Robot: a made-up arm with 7 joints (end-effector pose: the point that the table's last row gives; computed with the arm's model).
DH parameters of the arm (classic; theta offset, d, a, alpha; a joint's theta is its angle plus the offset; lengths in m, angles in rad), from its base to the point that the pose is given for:
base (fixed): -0.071 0 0 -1.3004
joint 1: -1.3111 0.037 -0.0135 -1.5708
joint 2: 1.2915 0 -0.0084 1.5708
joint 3: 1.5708 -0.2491 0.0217 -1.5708
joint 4: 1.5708 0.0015 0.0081 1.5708
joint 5: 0 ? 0 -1.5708
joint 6: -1.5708 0 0.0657 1.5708
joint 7: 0 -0.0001 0 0
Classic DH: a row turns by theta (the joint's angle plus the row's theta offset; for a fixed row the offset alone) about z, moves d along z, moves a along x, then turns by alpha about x.
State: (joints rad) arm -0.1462 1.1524 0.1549 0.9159 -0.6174 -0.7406 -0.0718
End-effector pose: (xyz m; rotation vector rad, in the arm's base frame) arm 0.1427 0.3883 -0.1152 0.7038 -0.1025 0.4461
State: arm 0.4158 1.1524 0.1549 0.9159 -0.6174 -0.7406 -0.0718
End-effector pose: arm 0.0102 0.4052 -0.1420 0.8518 0.4538 0.3845
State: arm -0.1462 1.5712 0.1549 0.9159 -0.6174 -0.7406 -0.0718
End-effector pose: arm 0.1598 0.3967 0.0365 1.1039 -0.2311 0.3902
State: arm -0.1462 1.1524 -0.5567 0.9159 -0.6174 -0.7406 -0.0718
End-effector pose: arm 0.1293 0.3465 -0.2078 0.7841 0.4034 -0.0743
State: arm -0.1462 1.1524 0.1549 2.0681 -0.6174 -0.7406 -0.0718
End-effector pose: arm -0.0347 0.4249 -0.1391 0.7652 0.7561 1.2583
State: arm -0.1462 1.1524 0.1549 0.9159 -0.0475 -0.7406 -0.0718
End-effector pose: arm 0.1501 0.3743 -0.1344 1.1028 0.1591 0.1054
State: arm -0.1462 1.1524 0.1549 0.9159 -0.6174 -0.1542 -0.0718
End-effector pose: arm 0.1311 0.4073 -0.1460 0.5093 0.4376 0.6317
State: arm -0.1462 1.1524 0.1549 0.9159 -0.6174 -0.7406 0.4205
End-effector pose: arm 0.1427 0.3883 -0.1152 0.6766 -0.2787 0.9168
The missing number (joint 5, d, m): 0.1168
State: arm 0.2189 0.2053 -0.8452 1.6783 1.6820 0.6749 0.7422
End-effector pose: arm -0.1593 0.1588 -0.3713 2.3238 0.1884 -1.6332
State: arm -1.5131 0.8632 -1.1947 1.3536 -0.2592 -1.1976 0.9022
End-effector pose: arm 0.3816 0.1616 -0.0153 0.7766 -1.1426 0.2170
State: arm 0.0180 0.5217 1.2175 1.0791 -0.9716 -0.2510 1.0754
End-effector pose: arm -0.0581 0.3420 -0.2942 -0.6758 0.3366 2.7322
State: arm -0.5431 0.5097 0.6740 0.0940 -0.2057 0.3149 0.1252
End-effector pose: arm 0.2445 0.2628 -0.1463 0.0426 -0.1187 0.6881
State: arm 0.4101 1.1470 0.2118 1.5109 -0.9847 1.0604 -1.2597
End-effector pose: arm -0.1601 0.3812 -0.1437 -1.2840 1.0750 0.8740
